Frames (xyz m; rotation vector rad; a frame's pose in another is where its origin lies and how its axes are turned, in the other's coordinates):
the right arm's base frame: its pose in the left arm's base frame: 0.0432 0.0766 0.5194 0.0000 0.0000 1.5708
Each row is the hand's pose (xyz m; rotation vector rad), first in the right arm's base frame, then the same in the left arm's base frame.
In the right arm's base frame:
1: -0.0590 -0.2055 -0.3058 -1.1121 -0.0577 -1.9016
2: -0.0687 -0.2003 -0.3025 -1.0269 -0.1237 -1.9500
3: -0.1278 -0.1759 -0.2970 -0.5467 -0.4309 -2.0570
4: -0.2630 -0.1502 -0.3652 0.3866 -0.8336 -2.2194
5: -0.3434 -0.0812 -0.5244 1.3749 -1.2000 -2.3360
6: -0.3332 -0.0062 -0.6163 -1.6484 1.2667 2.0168
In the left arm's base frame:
1: 0.2487 0.0176 0.2136 -0.6326 -0.7018 -0.4710
2: 0.2435 0.0079 0.2169 -0.5391 -0.6868 -0.4994
3: 0.2191 -0.0512 0.2224 -0.0685 -0.5783 -0.5398
4: 0.1934 -0.1864 0.1542 0.7018 -0.2571 -0.7410
5: 0.1244 -0.2668 -0.0050 1.4081 0.0956 -1.1334
6: 0.0494 -0.2566 -0.0969 1.7850 0.2337 -1.4535

